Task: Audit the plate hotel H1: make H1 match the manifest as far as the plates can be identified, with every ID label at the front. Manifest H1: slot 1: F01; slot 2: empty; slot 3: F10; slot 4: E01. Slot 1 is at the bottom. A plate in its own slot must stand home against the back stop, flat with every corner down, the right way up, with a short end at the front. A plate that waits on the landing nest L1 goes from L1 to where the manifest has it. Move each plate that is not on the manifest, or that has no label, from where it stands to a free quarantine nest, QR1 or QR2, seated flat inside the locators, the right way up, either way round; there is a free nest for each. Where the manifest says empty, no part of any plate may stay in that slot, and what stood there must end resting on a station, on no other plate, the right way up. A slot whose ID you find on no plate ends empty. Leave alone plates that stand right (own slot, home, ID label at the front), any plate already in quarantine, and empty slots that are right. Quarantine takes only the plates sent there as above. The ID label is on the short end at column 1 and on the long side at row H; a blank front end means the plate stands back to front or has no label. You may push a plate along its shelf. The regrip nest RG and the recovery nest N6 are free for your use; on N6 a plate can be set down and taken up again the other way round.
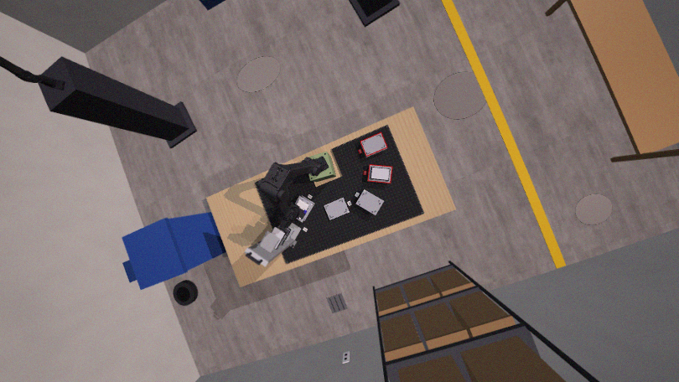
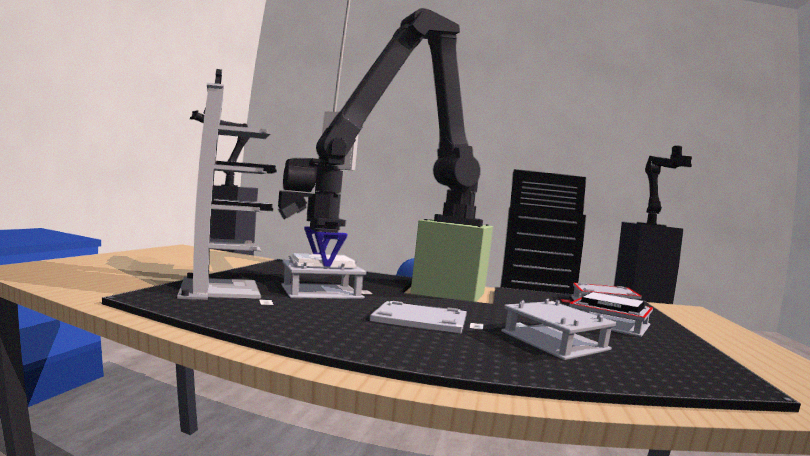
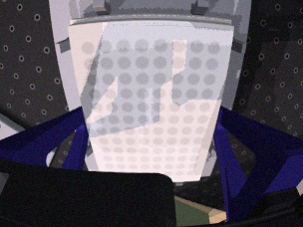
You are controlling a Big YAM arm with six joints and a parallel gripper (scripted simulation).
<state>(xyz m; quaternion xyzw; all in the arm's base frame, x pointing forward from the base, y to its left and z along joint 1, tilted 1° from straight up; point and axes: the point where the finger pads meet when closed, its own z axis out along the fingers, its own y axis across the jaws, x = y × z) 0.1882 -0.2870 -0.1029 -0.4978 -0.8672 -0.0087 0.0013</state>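
My gripper is now right at the white well plate. The rest, counted from my hand: RG label (50 mm behind, 90 mm to the left, 70 mm below); then H1 tag (150 mm ahead, 70 mm to the right, 70 mm below); then regrip nest RG (20 mm below).
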